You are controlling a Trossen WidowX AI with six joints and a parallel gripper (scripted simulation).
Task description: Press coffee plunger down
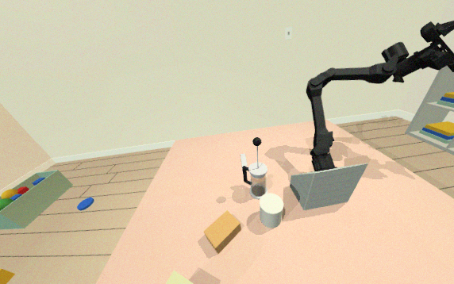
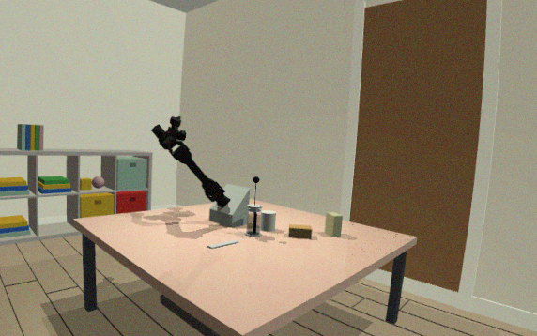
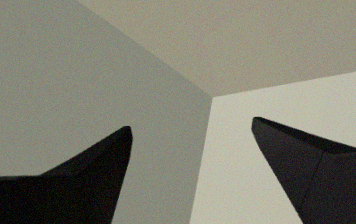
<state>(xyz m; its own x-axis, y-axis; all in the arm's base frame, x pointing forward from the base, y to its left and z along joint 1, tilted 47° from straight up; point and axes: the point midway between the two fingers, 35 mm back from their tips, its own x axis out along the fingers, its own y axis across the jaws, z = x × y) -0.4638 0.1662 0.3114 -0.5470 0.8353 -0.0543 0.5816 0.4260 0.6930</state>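
Now: the coffee press 690 mm ahead of my gripper tip, 80 mm to the left of it and 420 mm below it. Also, from my gripper tip: orange block (820 mm ahead, 280 mm to the left, 530 mm below).
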